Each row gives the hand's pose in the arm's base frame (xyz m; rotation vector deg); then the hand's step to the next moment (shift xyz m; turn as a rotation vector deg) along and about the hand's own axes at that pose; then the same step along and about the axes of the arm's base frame.
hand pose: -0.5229 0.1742 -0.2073 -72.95 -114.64 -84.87
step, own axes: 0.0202 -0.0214 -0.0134 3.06 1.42 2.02
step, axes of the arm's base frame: -0.0313 -0.0039 0.0072 -0.04 3.26 2.20
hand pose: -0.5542 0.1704 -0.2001 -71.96 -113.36 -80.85
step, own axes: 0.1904 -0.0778 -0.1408 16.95 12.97 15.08
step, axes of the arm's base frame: -0.1871 -0.0504 0.1568 4.73 21.98 13.32
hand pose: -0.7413 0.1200 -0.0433 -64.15 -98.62 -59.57
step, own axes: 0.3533 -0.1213 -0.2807 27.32 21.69 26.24
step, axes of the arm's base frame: -0.1573 -0.1965 0.3937 8.00 37.42 21.00
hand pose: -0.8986 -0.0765 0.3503 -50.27 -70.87 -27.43
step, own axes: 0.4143 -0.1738 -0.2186 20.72 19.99 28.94
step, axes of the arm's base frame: 0.1251 -0.2200 0.4308 3.18 37.64 15.48
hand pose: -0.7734 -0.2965 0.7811 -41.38 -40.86 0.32
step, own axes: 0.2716 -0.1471 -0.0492 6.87 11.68 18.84
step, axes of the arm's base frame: 0.2037 -0.0762 0.2248 -3.31 21.89 6.95
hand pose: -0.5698 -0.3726 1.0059 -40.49 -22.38 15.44
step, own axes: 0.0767 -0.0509 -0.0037 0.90 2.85 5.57
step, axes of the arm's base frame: 0.0757 -0.0111 0.0513 -1.93 5.62 2.17
